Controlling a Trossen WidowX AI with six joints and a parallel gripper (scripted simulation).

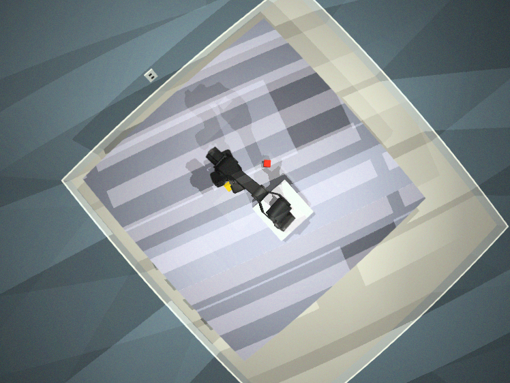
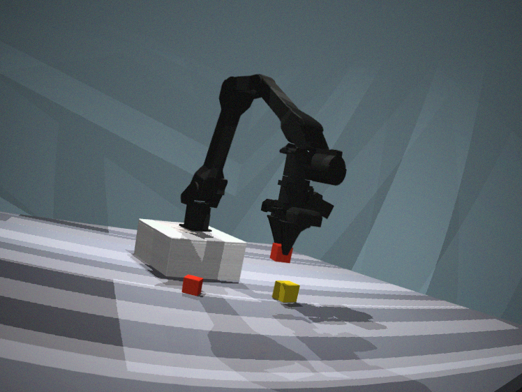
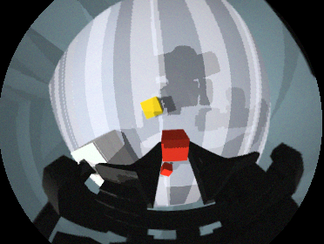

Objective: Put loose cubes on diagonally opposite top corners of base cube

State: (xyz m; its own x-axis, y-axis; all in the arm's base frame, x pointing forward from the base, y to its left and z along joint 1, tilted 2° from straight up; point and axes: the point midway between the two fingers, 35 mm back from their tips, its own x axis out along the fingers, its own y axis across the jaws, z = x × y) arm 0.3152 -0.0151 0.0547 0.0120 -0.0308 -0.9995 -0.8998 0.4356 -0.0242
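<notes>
The yellow cube is 2 cm behind my gripper tip, 6 cm to the left of it and 9 cm below it.
</notes>
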